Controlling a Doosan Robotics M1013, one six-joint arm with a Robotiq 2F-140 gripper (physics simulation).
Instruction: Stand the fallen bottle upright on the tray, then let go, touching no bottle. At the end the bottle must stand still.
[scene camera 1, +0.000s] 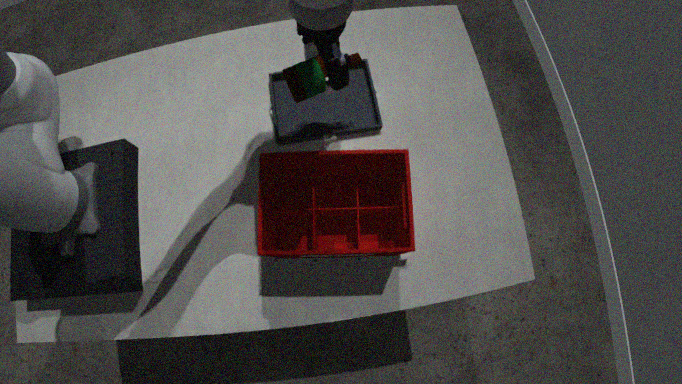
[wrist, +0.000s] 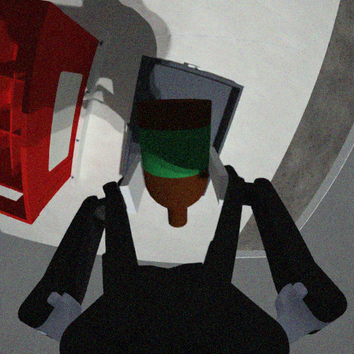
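Pixels of known places: gripper, between the fingertips: (scene camera 1: 322, 75); arm's base, origin of its link: (scene camera 1: 70, 204).
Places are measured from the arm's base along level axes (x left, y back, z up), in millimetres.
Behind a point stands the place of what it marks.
Note:
The bottle (scene camera 1: 314, 78) @(x 75, y -659, z 129 mm) (wrist: 175, 150) is brown with a green label. My gripper (scene camera 1: 327, 71) @(x 104, y -679, z 89 mm) (wrist: 175, 162) is shut on it, one finger pad on each side near the shoulder. In the scene view the bottle is tilted far over, its base toward the lower left and its neck toward the right, partly hidden by a finger. In the wrist view the neck points back toward the palm. The grey tray (scene camera 1: 379, 107) @(x 67, y -801, z -44 mm) (wrist: 233, 107) lies beneath the bottle. The bottle's height above the tray is hard to tell.
A red divided crate (scene camera 1: 285, 152) @(x -51, y -576, z 105 mm) (wrist: 65, 55) stands close to the tray, on its near side in the scene view. The dark block (scene camera 1: 120, 200) @(x -24, y -154, z 0 mm) under the robot's base is at the left. The pale table top (scene camera 1: 450, 150) @(x -69, y -950, z -70 mm) surrounds them and ends at the right.

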